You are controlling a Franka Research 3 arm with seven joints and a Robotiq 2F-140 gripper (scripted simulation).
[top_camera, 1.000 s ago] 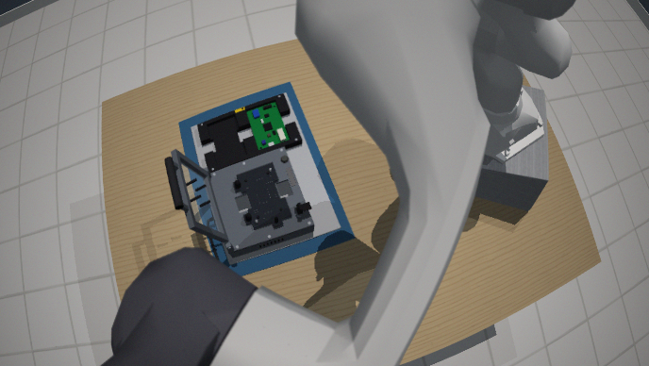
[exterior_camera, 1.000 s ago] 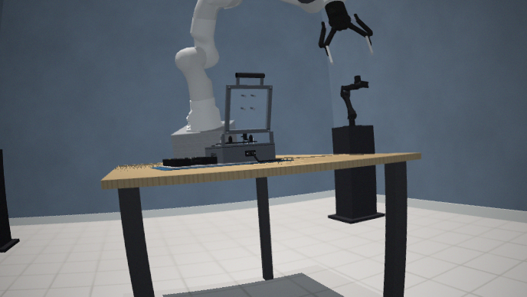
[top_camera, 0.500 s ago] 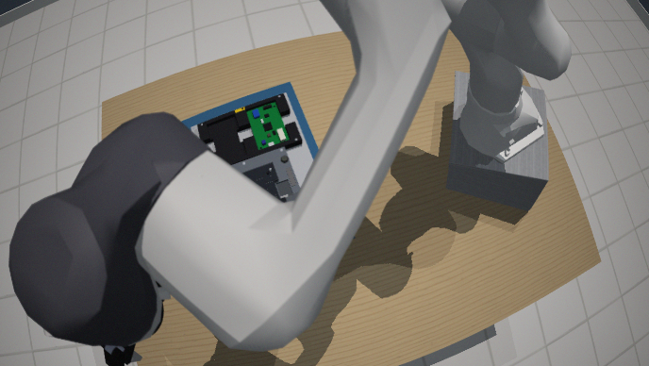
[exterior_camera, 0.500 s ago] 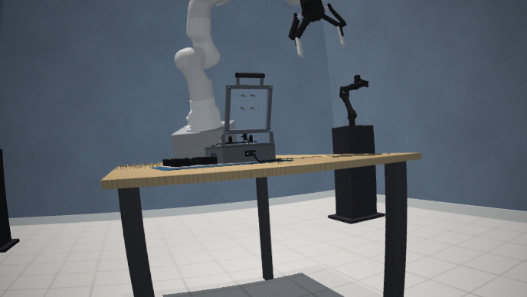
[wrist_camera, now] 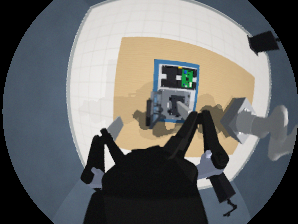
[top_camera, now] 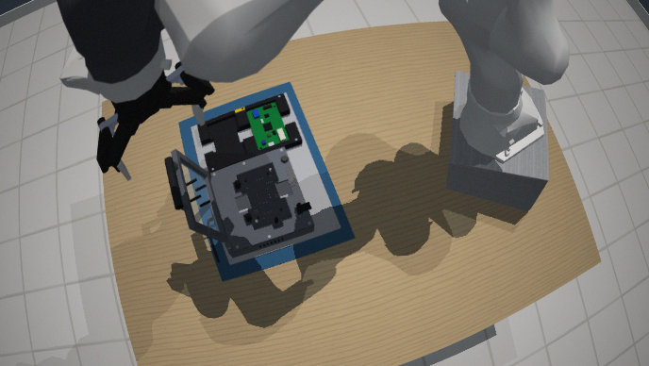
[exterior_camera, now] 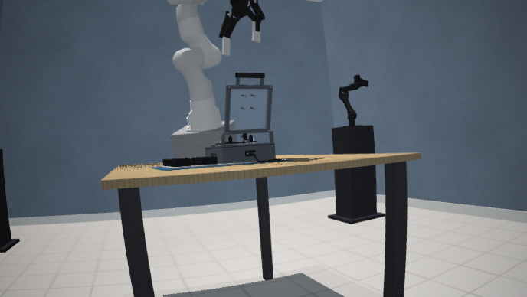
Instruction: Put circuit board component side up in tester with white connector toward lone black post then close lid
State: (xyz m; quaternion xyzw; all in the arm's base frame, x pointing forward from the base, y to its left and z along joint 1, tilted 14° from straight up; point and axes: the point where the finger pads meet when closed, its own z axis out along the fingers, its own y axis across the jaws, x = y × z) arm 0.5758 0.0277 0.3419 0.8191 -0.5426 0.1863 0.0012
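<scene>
The green circuit board is 340 mm below my hand, 180 mm behind it and 160 mm to the right of it. Also, from my hand: black post (280 mm below, 210 mm behind, 60 mm to the left); then see-through lid (180 mm below, 20 mm to the left, 20 mm behind).
</scene>
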